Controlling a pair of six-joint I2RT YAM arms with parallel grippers.
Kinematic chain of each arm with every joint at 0, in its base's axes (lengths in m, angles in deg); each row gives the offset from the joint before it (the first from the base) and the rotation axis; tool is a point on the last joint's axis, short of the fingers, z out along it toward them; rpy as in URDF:
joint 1: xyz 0 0 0.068 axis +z
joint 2: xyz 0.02 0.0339 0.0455 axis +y
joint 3: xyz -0.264 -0.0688 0 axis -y
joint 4: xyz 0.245 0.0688 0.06 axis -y
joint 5: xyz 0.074 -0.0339 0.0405 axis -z
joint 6: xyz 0.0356 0 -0.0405 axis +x
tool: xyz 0 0 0 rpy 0 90 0
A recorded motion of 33 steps. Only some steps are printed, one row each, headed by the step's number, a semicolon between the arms.
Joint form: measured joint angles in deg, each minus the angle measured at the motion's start. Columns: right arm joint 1, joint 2, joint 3, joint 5, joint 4, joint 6; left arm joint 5, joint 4, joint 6, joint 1, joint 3, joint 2.
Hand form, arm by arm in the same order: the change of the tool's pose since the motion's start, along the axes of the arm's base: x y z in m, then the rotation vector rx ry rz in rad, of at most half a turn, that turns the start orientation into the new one. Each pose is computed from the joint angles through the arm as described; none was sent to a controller.
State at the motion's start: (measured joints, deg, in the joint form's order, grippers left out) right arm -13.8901 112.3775 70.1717 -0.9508 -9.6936 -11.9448; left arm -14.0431 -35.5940 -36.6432 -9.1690 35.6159 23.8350
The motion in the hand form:
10: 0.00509 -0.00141 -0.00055 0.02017 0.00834 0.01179; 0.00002 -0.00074 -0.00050 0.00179 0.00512 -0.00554
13: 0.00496 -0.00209 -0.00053 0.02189 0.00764 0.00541; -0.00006 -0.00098 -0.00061 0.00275 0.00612 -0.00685
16: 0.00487 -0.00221 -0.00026 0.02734 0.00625 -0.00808; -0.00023 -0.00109 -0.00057 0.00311 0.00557 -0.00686
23: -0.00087 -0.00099 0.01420 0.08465 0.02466 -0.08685; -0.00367 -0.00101 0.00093 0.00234 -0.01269 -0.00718
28: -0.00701 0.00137 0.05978 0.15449 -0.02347 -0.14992; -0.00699 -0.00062 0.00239 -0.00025 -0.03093 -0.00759
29: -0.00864 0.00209 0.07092 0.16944 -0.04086 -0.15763; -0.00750 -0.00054 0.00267 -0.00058 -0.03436 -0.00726
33: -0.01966 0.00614 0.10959 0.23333 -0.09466 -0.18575; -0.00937 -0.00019 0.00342 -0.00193 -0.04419 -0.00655
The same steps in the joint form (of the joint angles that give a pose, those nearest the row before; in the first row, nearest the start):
10: -0.13 1.20 1.84 -1.29 -1.38 -0.02; -0.13 -0.22 0.00 -0.44 0.00 0.09
13: -0.22 1.20 1.84 -1.20 -1.36 0.26; -0.24 -0.28 0.00 -0.61 0.00 0.09
16: -0.22 1.16 1.84 -0.98 -1.38 1.07; -0.35 -0.31 -0.02 -0.72 0.00 0.04
23: -0.22 -1.05 2.80 -0.63 -6.25 6.43; -0.78 -0.39 -0.06 -1.16 0.00 -1.07
28: -0.22 -6.25 6.23 -1.90 -12.92 12.09; -0.94 -0.44 -0.09 -1.33 0.00 -2.16
29: -0.22 -7.45 7.06 -2.38 -14.10 13.11; -0.98 -0.42 -0.09 -1.36 0.00 -2.34
33: -0.22 -12.13 9.49 -4.39 -18.62 17.16; -1.05 -0.46 -0.09 -1.38 0.00 -2.95

